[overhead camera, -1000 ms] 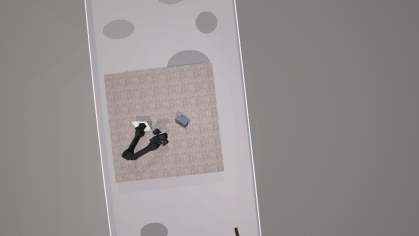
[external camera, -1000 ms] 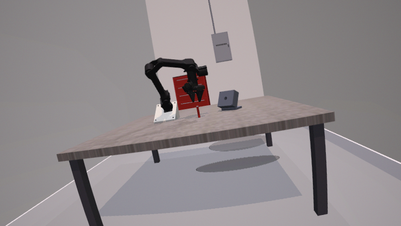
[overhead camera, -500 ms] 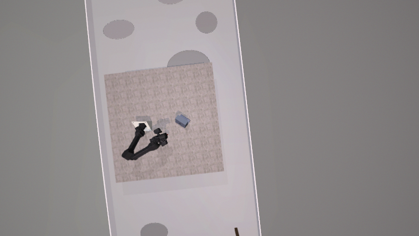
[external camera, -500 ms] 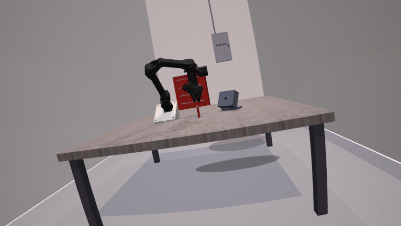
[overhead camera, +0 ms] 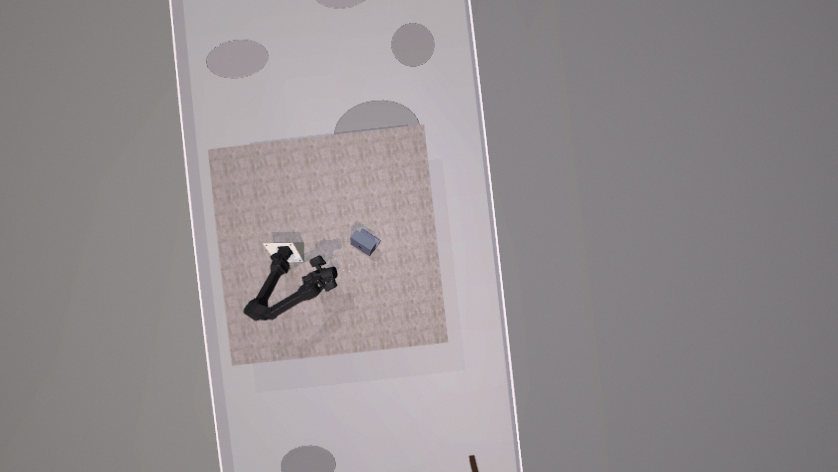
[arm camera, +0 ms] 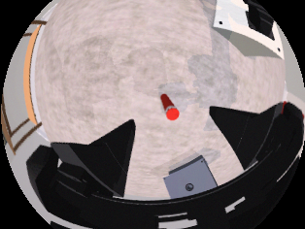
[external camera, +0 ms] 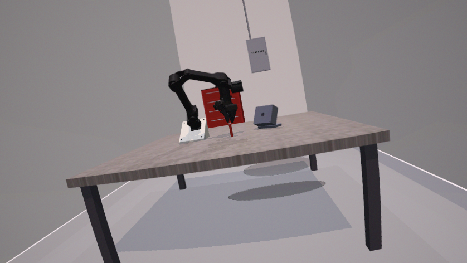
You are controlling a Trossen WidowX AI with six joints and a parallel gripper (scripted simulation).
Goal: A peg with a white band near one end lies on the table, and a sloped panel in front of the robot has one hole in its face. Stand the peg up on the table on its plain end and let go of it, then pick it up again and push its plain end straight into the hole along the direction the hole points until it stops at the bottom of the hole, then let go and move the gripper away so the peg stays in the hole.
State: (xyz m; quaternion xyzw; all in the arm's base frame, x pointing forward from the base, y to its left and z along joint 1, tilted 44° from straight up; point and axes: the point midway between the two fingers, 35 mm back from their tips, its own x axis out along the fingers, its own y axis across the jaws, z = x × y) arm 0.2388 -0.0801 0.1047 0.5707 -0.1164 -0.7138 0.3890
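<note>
The red peg is 2 cm below my gripper tip. The rest, counted from my gripper tip: sloped panel: 19 cm ahead, 14 cm to the left.
</note>
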